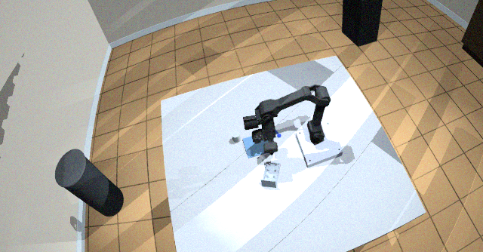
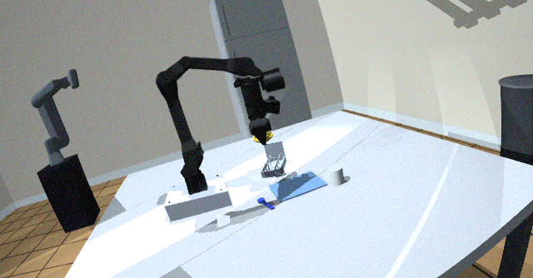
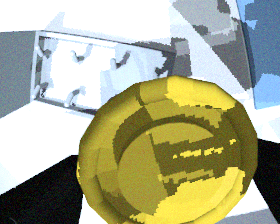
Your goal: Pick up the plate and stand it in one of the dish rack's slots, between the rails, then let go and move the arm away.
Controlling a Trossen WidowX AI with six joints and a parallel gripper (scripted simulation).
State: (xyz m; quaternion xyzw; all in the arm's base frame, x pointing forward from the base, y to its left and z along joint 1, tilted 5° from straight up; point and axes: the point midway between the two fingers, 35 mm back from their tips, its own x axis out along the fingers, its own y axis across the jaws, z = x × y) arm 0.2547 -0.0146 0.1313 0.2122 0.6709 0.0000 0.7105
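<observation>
My gripper tip is 30 mm short of the grey dish rack, 70 mm to the right of it and 110 mm above it. From my gripper tip the other things lie so: blue spoon (100 mm behind, 170 mm to the right, 130 mm below); then yellow plate (10 mm above); then light blue mat (20 mm ahead, 140 mm to the right, 130 mm below).
</observation>
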